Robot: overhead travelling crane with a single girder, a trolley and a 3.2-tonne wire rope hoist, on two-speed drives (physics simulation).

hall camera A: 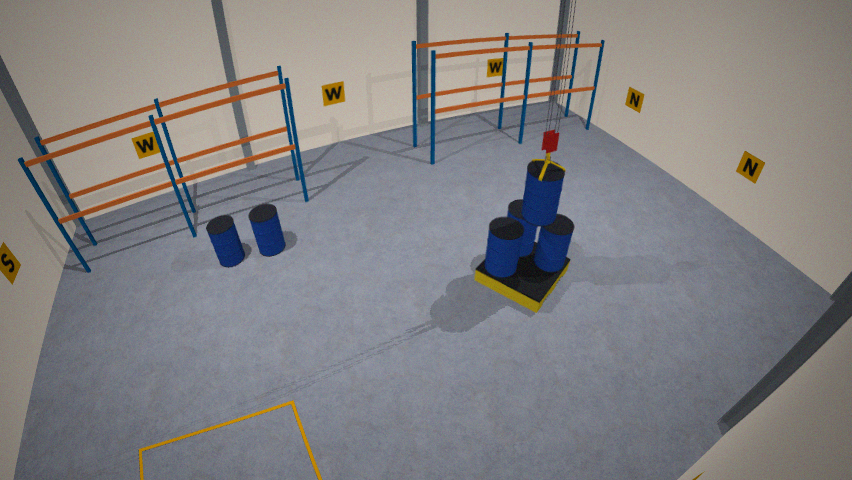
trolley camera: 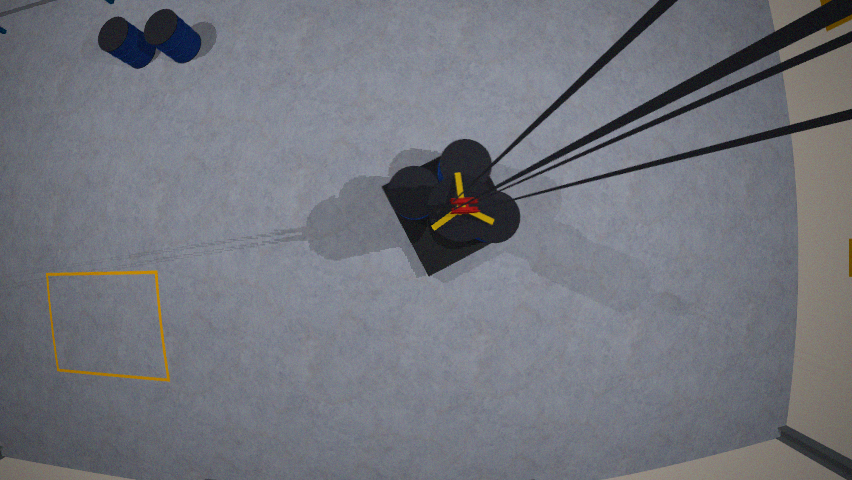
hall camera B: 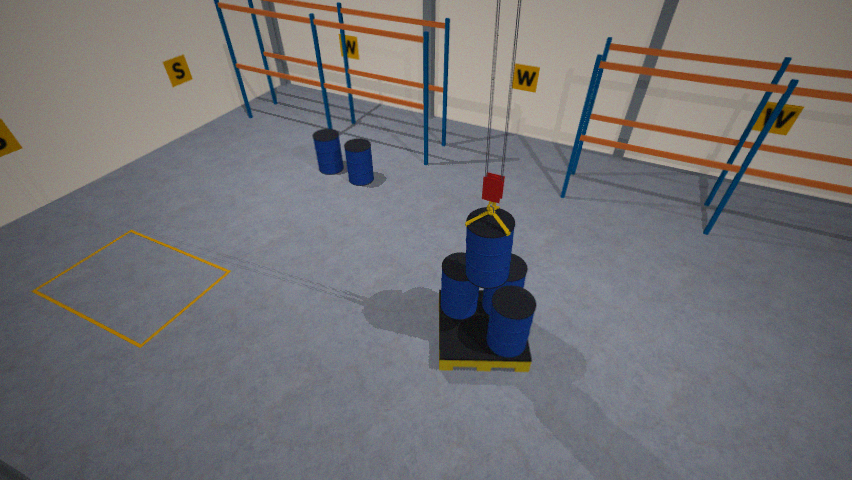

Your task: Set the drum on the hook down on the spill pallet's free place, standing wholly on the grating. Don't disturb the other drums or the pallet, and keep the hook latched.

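Observation:
The blue drum on the hook (hall camera A: 541,199) (hall camera B: 488,259) (trolley camera: 462,229) hangs upright, about over the pallet's middle, its bottom near the height of the standing drums' tops. My hook (hall camera A: 547,156) (hall camera B: 491,208), under the red block, is shut on its yellow three-leg sling; the latch is too small to see. The spill pallet (hall camera A: 506,290) (hall camera B: 484,364) (trolley camera: 429,259) carries three upright drums: one at the left (hall camera A: 503,250) (hall camera B: 459,292) (trolley camera: 408,187), one at the back (hall camera A: 518,226) (hall camera B: 518,271) (trolley camera: 468,153), one at the right (hall camera A: 553,245) (hall camera B: 510,327) (trolley camera: 507,217). The free place is the near corner in hall camera A, partly shadowed.
Two other blue drums (hall camera A: 225,243) (hall camera A: 267,231) (hall camera B: 328,153) (hall camera B: 359,163) stand apart on the floor. Blue and orange racks (hall camera A: 433,119) (hall camera B: 426,119) stand along the W wall. A yellow floor outline (hall camera A: 217,425) (hall camera B: 180,251) (trolley camera: 101,273) lies away from the pallet.

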